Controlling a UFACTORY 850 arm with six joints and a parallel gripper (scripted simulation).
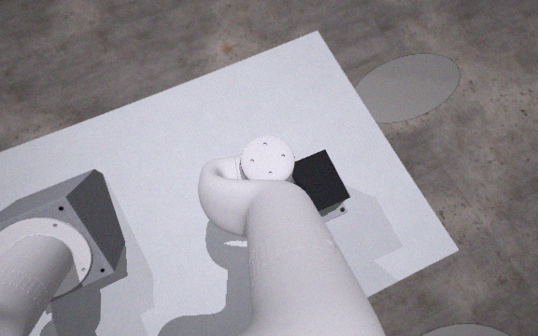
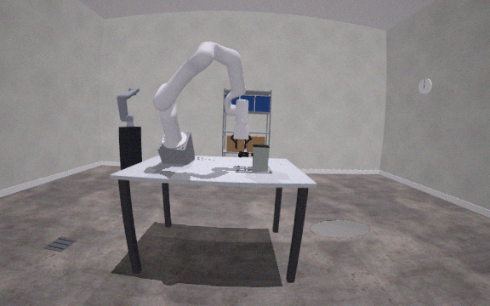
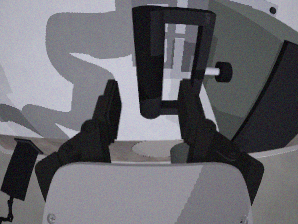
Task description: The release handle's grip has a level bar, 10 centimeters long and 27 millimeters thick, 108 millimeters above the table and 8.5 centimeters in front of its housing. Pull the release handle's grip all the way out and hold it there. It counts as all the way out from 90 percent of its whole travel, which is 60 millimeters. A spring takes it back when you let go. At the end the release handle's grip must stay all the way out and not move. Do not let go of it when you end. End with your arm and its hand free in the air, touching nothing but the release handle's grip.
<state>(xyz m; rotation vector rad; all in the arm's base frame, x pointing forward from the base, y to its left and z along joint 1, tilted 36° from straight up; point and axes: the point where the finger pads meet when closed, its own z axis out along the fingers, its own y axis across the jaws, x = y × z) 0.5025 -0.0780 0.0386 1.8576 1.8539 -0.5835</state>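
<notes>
The thin mounting plate is 100 mm ahead of my hand and 150 mm below it.
</notes>
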